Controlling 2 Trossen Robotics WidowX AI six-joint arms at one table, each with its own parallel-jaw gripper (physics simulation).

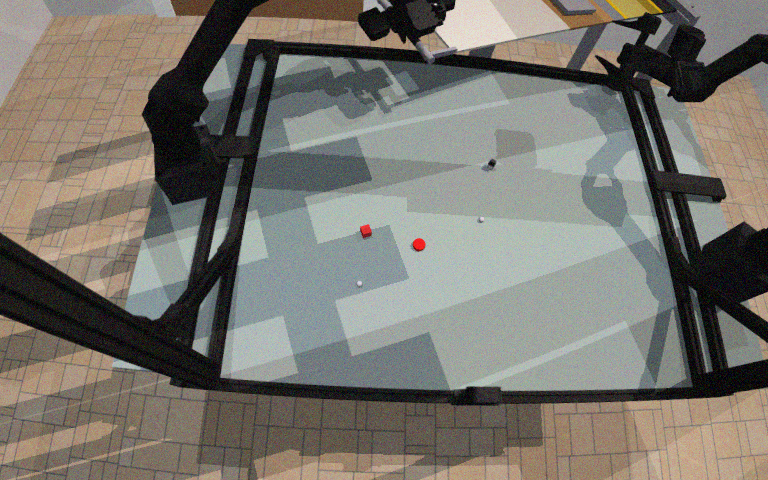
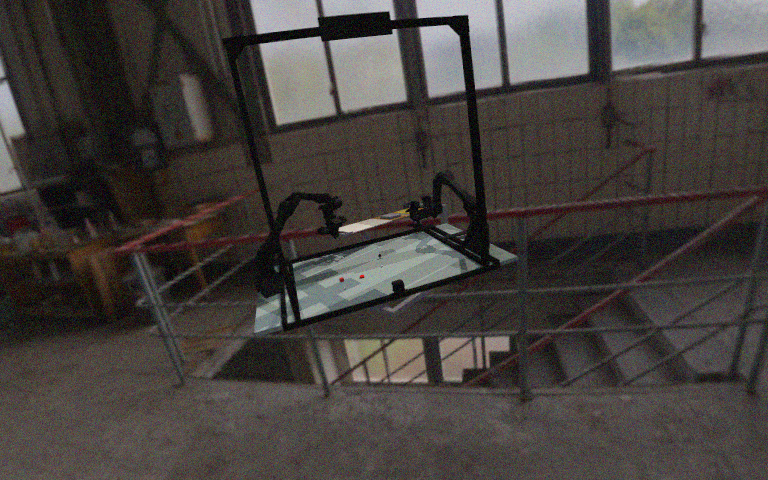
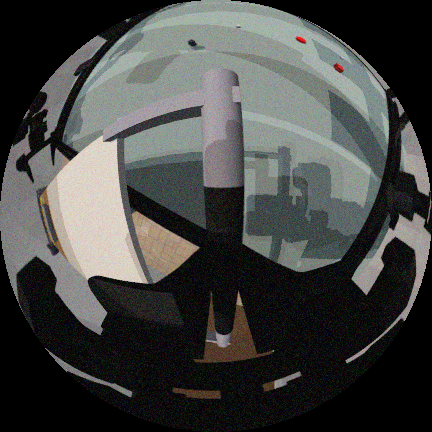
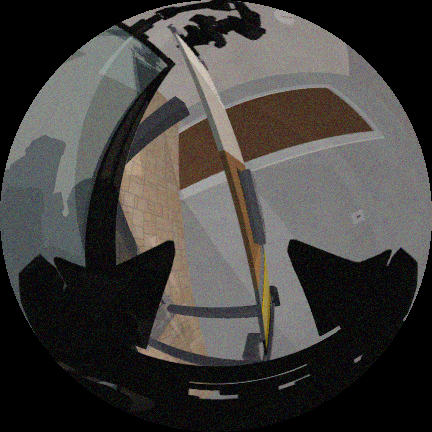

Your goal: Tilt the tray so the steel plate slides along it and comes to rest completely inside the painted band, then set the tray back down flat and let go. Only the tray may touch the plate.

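Note:
The long tray (image 1: 487, 21) (image 2: 368, 224) (image 3: 92, 201) (image 4: 213, 109) hangs in the air beyond the table's far edge, cream at one end and brown toward the other. The grey steel plate (image 1: 574, 6) (image 4: 252, 205) lies on the brown stretch near the tray's right end. My left gripper (image 1: 417, 40) (image 2: 334, 229) (image 3: 220, 245) is shut on the tray's grey handle (image 1: 431, 52) (image 3: 222, 132). My right gripper (image 1: 615, 62) (image 2: 420, 210) (image 4: 233, 246) is open. Its fingers stand on either side of the tray's yellow-edged end without touching it.
The grey-green table (image 1: 477, 295) has a black rim. On it lie a red cube (image 1: 365, 230), a red disc (image 1: 418, 244), two small white balls (image 1: 359, 283) (image 1: 481, 219) and a small black piece (image 1: 492, 163). A tall black frame (image 2: 473, 143) stands over the table.

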